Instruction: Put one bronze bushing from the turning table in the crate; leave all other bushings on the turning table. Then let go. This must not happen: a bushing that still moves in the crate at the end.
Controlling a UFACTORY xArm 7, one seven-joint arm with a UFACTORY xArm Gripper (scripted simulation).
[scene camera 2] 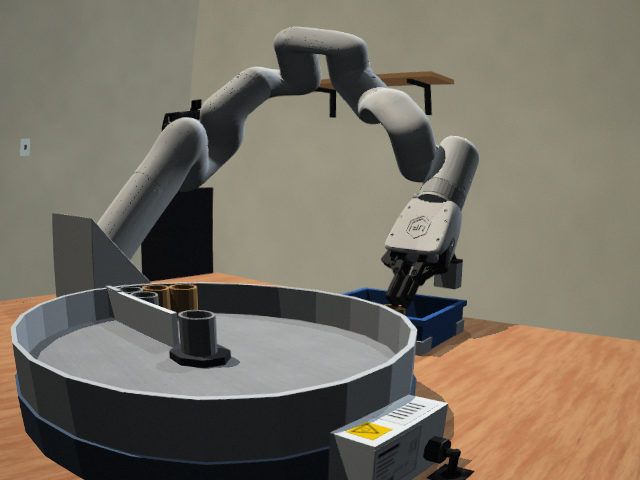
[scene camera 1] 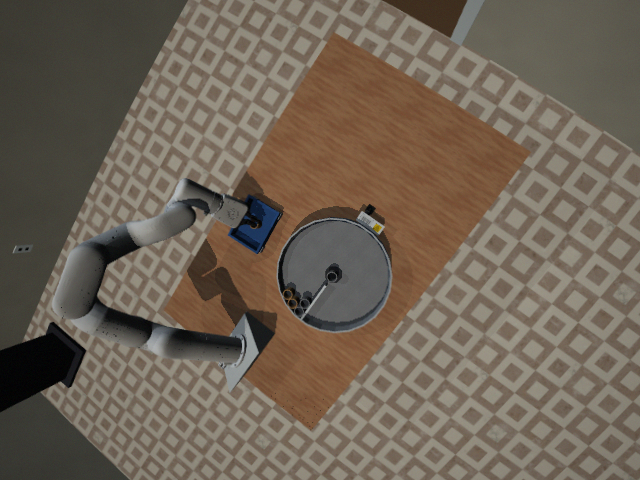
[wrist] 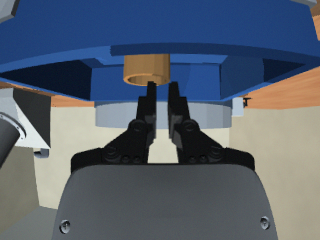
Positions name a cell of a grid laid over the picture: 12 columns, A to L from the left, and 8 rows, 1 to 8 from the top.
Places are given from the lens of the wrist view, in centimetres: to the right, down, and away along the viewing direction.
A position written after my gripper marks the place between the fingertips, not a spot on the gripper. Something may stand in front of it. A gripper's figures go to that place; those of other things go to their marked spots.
my gripper (wrist: G4): 0, -2, 13
bronze bushing (wrist: F3): 0, -4, 11
